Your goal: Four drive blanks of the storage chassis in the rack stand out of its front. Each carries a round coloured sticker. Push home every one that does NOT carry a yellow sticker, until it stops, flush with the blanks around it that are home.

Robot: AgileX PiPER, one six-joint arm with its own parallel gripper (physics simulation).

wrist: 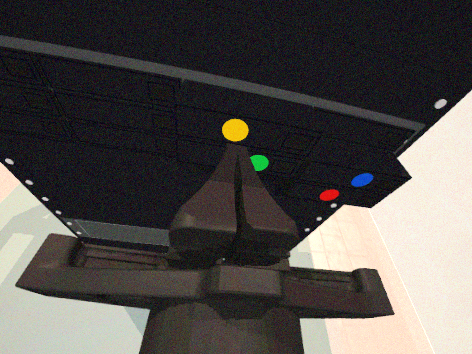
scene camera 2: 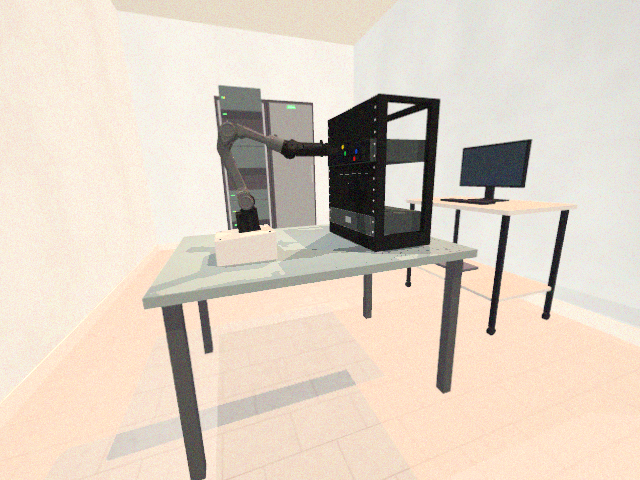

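The black storage chassis (scene camera 2: 366, 149) (wrist: 125, 87) sits in the upper part of the rack (scene camera 2: 379, 196). Its dark blanks carry a yellow sticker (scene camera 2: 342, 147) (wrist: 235, 130), a green sticker (scene camera 2: 344, 153) (wrist: 258, 162), a blue sticker (scene camera 2: 356, 151) (wrist: 362, 180) and a red sticker (scene camera 2: 354, 158) (wrist: 329, 195). The blue and red blanks stand out at the right in the wrist view; how far the yellow and green ones stand out is hard to tell. My gripper (scene camera 2: 327, 149) (wrist: 234, 155) is shut and empty. Its tips appear just below the yellow sticker and beside the partly covered green one; contact is unclear.
A grey unit (scene camera 2: 355, 219) is in the bottom of the rack. The rack and the arm's pale base block (scene camera 2: 245, 249) stand on the table (scene camera 2: 310, 273). A side desk (scene camera 2: 537, 205) with a monitor (scene camera 2: 495, 164) stands at the right. Grey cabinets (scene camera 2: 292, 170) stand behind the arm.
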